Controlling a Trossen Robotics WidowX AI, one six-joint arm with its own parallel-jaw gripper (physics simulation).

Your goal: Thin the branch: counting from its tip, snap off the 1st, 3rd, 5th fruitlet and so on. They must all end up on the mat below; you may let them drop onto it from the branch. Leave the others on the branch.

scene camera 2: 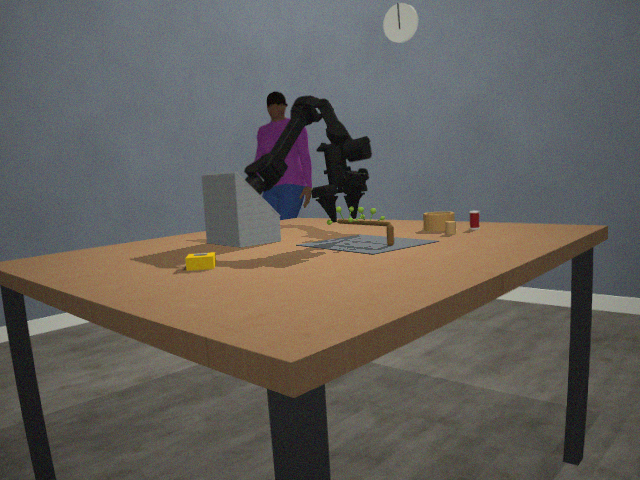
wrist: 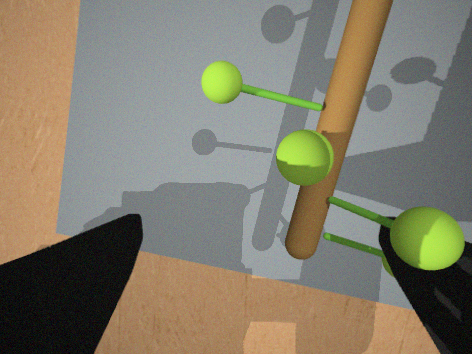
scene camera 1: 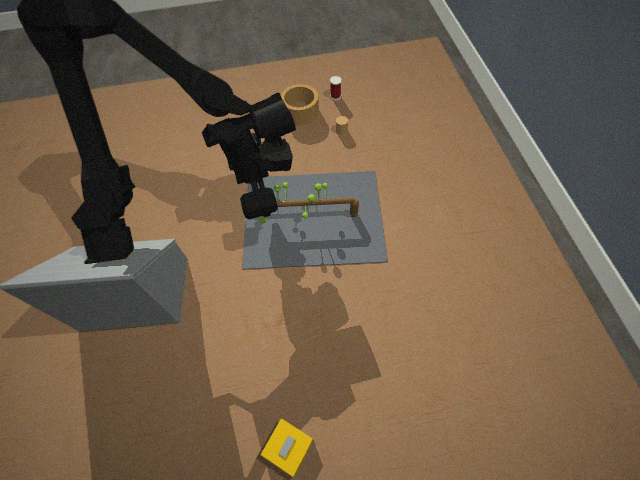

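Where they show: gripper, fingertip midpoint: [wrist: 260,226]; arm's base at its link origin: [scene camera 2: 245,196] [scene camera 1: 110,255].
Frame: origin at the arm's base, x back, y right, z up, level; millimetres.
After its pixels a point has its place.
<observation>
The brown branch [scene camera 1: 336,201] {x -421, y -72, z -75 mm} [scene camera 2: 373,223] {x -406, y -73, z -80 mm} [wrist: 350,65] {x -332, y -94, z -75 mm} stands above the grey mat [scene camera 1: 376,227] {x -498, y -25, z -133 mm} [scene camera 2: 418,241] {x -493, y -149, z -133 mm} [wrist: 125,100] {x -319, y -188, z -133 mm}, bearing several green fruitlets. In the wrist view, two stalks nearest the tip point right: one fruitlet [wrist: 389,266] {x -263, y -71, z -75 mm} is mostly hidden behind the right finger, and a larger fruitlet [wrist: 426,238] {x -289, y -84, z -39 mm} overlaps that finger. Another fruitlet [wrist: 304,157] {x -307, y -114, z -40 mm} stands over the branch, with a sliver of green behind it. A fruitlet [wrist: 221,82] {x -324, y -134, z -63 mm} farther along points left. My gripper [scene camera 1: 261,206] {x -274, y -119, z -79 mm} [scene camera 2: 344,219] {x -274, y -119, z -79 mm} [wrist: 260,226] {x -274, y -119, z -79 mm} is open and empty, its fingers on either side of the branch tip.
A tan bowl [scene camera 1: 300,111] {x -401, y -369, z -90 mm} [scene camera 2: 438,223] {x -428, y -373, z -112 mm}, a small tan cylinder [scene camera 1: 341,125] {x -490, y -309, z -102 mm} [scene camera 2: 450,227] {x -501, y -310, z -115 mm} and a red can [scene camera 1: 335,88] {x -506, y -437, z -97 mm} [scene camera 2: 474,220] {x -515, y -439, z -108 mm} stand beyond the mat. A grey wedge block [scene camera 1: 129,304] {x -24, y 87, z -25 mm} [scene camera 2: 222,211] {x 12, y 82, z -36 mm} is under the arm's base. A yellow block [scene camera 1: 302,444] {x -263, y 351, z -107 mm} [scene camera 2: 200,262] {x -262, y 367, z -119 mm} lies apart.
</observation>
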